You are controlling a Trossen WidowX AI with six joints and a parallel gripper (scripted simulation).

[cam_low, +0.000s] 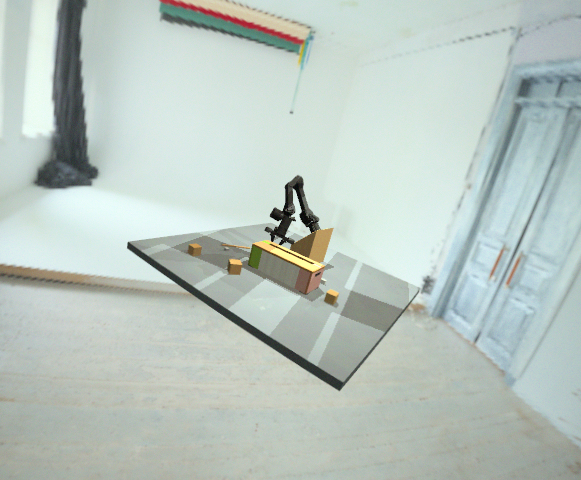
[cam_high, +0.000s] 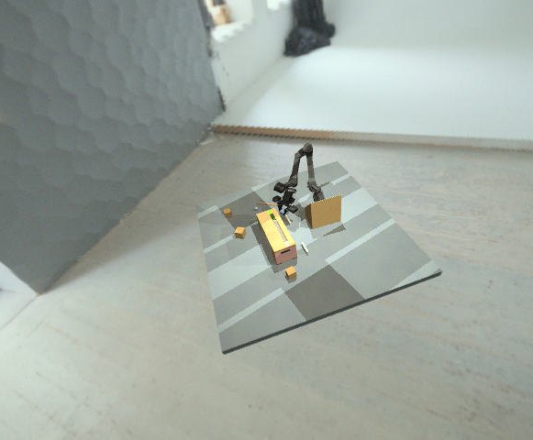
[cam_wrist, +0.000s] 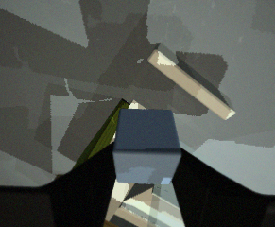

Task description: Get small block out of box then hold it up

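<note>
Now: the small blue block 1 cm to the right of my gripper tip, 1 cm behind it and 1 cm above it. From my gripper tip the other things lie so: thin wooden stick: 23 cm to the right, 8 cm ahead, 7 cm below; long wooden box: 17 cm to the left, 4 cm ahead, 2 cm below.
</note>
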